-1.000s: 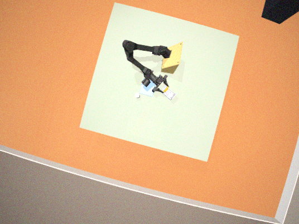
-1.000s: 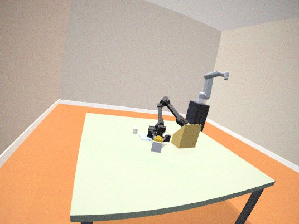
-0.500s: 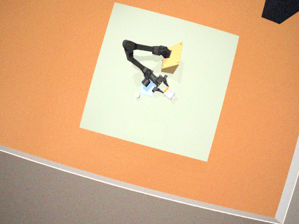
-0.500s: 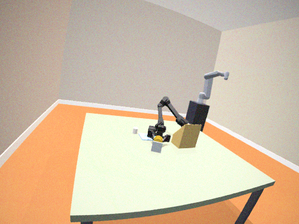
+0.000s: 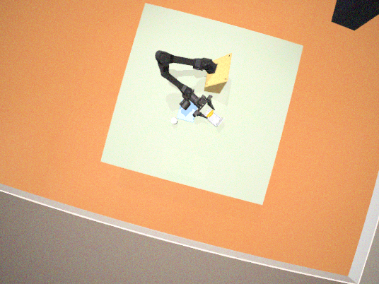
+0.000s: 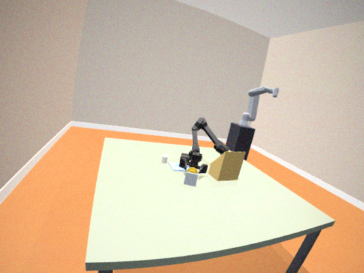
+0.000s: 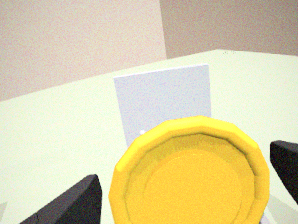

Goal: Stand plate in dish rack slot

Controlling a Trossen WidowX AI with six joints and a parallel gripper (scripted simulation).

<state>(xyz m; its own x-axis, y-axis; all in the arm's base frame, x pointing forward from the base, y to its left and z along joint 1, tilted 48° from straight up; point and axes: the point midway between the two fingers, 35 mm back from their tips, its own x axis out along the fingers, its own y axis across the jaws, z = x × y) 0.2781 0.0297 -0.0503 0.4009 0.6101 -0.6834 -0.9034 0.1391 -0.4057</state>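
My gripper tip is 10 mm to the left of the yellow plate and 10 mm above it. The rest, counted from my gripper tip: dish rack 30 mm below, 20 mm to the left, 10 mm ahead.
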